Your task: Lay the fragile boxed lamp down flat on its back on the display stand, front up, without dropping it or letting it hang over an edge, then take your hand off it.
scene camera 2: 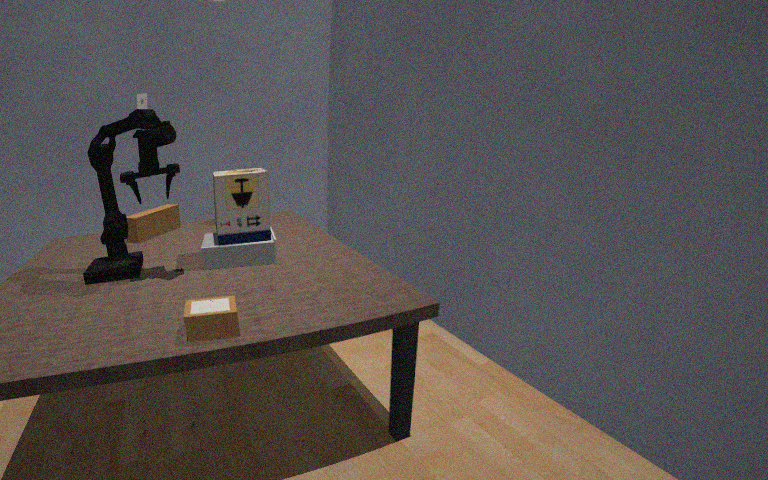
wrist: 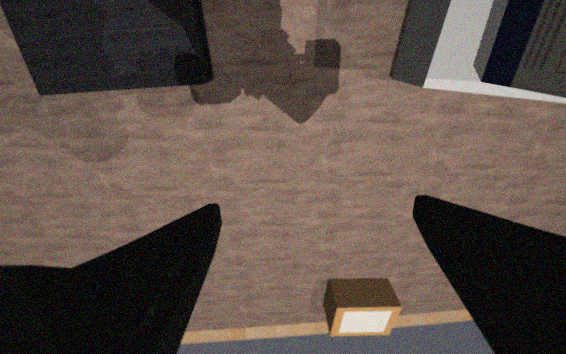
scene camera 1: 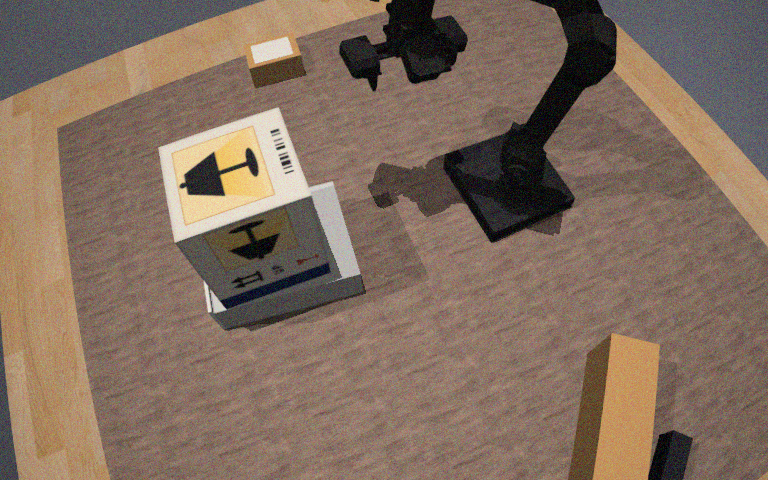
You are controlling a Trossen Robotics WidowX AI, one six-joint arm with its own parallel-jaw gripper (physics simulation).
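Frame: origin at the arm's base, x down, y ahead, z right, level; centimetres.
Seen in the pictures: gripper, fingertip midpoint: (scene camera 2: 154, 201) (wrist: 315, 209) (scene camera 1: 397, 82); arm's base, origin of the base link: (scene camera 2: 118, 258) (scene camera 1: 516, 191).
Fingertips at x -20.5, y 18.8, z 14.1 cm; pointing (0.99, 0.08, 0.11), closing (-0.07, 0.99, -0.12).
Offsets run from my fingertips to a thing's top centre.
The boxed lamp (scene camera 1: 243, 209) (scene camera 2: 242, 203) (wrist: 535, 45) is a tall white carton with a dark blue band near its bottom. It stands upright inside a low-walled white tray-like stand (scene camera 1: 338, 232) (scene camera 2: 237, 255) (wrist: 460, 40). A lamp picture and a barcode show on its top face; another lamp picture, with the shade pointing down, shows on a side. Its lower edges are partly hidden by the stand's walls. My gripper (scene camera 1: 393, 76) (scene camera 2: 154, 199) (wrist: 315, 209) is open and empty, pointing down above the table, to one side of the carton and apart from it.
A small orange block with a white top {dz +38.5, dx +18.1, dy +16.8 cm} (scene camera 1: 274, 62) (scene camera 2: 210, 319) (wrist: 364, 307) lies near the table edge. A long orange block {dz -60.7, dx +13.1, dy -12.8 cm} (scene camera 1: 623, 407) (scene camera 2: 155, 222) lies at the far side of the arm's base (scene camera 1: 509, 186) (scene camera 2: 113, 268) (wrist: 120, 45). A dark block {dz -68.5, dx +19.1, dy -21.0 cm} (scene camera 1: 671, 458) is beside it.
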